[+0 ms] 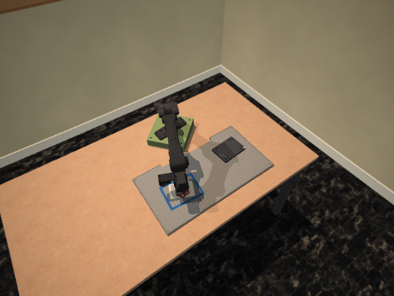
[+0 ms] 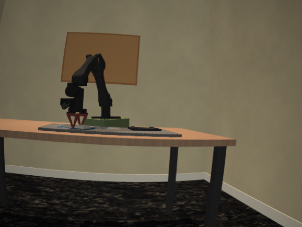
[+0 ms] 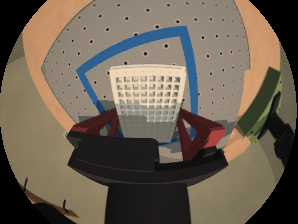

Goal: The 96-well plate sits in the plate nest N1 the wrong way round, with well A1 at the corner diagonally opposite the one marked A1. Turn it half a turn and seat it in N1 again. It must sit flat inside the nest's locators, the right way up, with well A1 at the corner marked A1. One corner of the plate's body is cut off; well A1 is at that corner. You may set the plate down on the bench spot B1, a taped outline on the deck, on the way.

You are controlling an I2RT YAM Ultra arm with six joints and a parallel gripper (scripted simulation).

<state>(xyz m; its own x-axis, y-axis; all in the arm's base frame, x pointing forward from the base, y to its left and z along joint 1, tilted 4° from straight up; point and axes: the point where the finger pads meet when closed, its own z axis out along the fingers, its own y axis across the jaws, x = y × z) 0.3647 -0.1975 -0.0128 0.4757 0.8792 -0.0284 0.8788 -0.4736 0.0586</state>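
The black plate nest N1 lies 380 mm to the left of my hand and 40 mm behind it. From my hand the other things lie so: white 96-well plate (right at my hand).
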